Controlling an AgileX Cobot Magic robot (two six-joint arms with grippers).
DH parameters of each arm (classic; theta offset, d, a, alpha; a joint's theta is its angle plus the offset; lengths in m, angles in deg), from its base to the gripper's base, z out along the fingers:
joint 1: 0 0.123 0 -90
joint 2: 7.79 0 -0.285 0
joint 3: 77.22 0 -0.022 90
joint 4: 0 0.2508 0 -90
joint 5: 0 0 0.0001 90
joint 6: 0 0.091 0 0
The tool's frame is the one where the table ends.
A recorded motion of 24 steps. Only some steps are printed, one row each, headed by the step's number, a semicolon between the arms.
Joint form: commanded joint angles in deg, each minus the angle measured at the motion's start. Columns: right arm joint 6, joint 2, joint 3, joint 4, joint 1, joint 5; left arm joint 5, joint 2, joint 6, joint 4, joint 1, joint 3.
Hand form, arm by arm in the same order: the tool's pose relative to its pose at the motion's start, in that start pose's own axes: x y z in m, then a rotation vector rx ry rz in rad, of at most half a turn. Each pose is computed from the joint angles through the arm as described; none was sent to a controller.
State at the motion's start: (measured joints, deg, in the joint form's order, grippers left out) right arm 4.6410 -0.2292 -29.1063 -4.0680 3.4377 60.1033; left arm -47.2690 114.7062 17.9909 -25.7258 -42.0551 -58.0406
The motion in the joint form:
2: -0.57 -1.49 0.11 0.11 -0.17 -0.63; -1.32 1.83 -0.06 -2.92 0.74 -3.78
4: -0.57 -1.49 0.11 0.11 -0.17 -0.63; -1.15 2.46 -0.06 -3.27 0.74 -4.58
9: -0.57 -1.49 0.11 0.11 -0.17 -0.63; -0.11 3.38 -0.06 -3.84 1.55 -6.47
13: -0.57 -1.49 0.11 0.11 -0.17 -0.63; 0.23 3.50 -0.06 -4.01 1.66 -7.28
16: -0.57 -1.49 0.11 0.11 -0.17 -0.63; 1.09 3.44 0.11 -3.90 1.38 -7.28
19: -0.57 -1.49 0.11 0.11 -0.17 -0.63; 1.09 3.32 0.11 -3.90 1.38 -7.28
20: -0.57 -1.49 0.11 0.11 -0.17 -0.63; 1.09 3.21 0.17 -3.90 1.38 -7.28
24: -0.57 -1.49 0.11 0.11 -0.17 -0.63; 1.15 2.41 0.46 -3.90 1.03 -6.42
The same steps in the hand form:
2: 0.0013 0.0000 -0.0032 -0.0008 -0.0349 -0.0063; -0.0064 0.0050 0.0139 -0.0554 -0.0420 -0.0480
4: 0.0013 0.0000 -0.0032 -0.0008 -0.0349 -0.0063; -0.0054 0.0043 0.0170 -0.0586 -0.0406 -0.0533
9: 0.0013 0.0000 -0.0032 -0.0008 -0.0349 -0.0063; -0.0063 0.0083 0.0247 -0.0730 -0.0371 -0.0676
13: 0.0013 0.0000 -0.0032 -0.0008 -0.0349 -0.0063; -0.0089 0.0084 0.0271 -0.0745 -0.0422 -0.0740
16: 0.0013 0.0000 -0.0032 -0.0008 -0.0349 -0.0063; -0.0082 0.0058 0.0266 -0.0633 -0.0294 -0.0700
19: 0.0013 0.0000 -0.0032 -0.0008 -0.0349 -0.0063; -0.0090 0.0058 0.0263 -0.0632 -0.0314 -0.0706
20: 0.0013 0.0000 -0.0032 -0.0008 -0.0349 -0.0063; -0.0099 0.0059 0.0261 -0.0632 -0.0332 -0.0702
24: 0.0013 0.0000 -0.0032 -0.0008 -0.0349 -0.0063; -0.0114 0.0044 0.0221 -0.0568 -0.0311 -0.0642

